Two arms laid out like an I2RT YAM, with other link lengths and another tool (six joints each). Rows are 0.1 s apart.
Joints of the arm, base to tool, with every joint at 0 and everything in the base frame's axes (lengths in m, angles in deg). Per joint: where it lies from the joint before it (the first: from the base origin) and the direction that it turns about. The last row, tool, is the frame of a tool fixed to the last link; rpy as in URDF.
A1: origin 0 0 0.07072 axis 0 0 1
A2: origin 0.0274 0.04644 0.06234 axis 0 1 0
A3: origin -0.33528 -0.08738 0 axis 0 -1 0
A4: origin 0.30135 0.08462 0.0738 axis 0 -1 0
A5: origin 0.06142 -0.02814 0.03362 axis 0 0 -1
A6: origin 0.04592 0 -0.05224 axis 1 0 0
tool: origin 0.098 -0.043 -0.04 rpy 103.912 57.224 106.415
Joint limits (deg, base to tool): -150..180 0..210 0..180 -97..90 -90..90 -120..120
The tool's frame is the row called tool.
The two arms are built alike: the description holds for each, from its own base.
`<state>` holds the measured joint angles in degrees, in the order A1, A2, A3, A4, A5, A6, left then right.
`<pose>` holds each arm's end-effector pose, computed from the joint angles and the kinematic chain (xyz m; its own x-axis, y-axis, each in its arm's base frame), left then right.
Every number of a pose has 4 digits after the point.
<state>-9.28 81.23 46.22 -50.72 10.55 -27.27 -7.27 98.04 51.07 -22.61 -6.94 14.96</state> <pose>0.2315 -0.1051 0.1574 -0.9631 0.2618 0.0627 0.2475 0.9527 -0.1763 0.3399 -0.0414 0.0763 -0.6252 0.7804 -0.0129 0.7336 0.5932 0.3315</pose>
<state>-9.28 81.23 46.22 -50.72 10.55 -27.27 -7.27 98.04 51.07 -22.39 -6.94 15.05</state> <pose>0.2315 -0.1051 0.1574 -0.9631 0.2618 0.0627 0.2475 0.9527 -0.1763 0.3407 -0.0414 0.0763 -0.6240 0.7813 -0.0152 0.7333 0.5921 0.3342</pose>
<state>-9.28 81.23 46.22 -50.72 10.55 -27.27 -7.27 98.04 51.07 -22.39 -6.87 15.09</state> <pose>0.2315 -0.1051 0.1574 -0.9631 0.2618 0.0627 0.2475 0.9527 -0.1763 0.3406 -0.0416 0.0763 -0.6231 0.7819 -0.0157 0.7340 0.5916 0.3336</pose>
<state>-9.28 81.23 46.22 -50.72 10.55 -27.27 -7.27 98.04 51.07 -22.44 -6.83 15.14</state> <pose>0.2315 -0.1051 0.1574 -0.9631 0.2618 0.0627 0.2475 0.9527 -0.1763 0.3404 -0.0416 0.0763 -0.6223 0.7826 -0.0153 0.7349 0.5909 0.3327</pose>
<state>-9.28 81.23 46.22 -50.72 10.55 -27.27 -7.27 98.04 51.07 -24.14 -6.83 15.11</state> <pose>0.2315 -0.1051 0.1574 -0.9631 0.2618 0.0627 0.2475 0.9527 -0.1763 0.3340 -0.0408 0.0761 -0.6229 0.7823 0.0058 0.7441 0.5901 0.3131</pose>
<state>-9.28 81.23 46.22 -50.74 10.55 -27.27 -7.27 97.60 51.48 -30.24 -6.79 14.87</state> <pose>0.2314 -0.1051 0.1574 -0.9631 0.2618 0.0630 0.2474 0.9527 -0.1763 0.3141 -0.0386 0.0811 -0.6224 0.7796 0.0699 0.7674 0.5903 0.2502</pose>
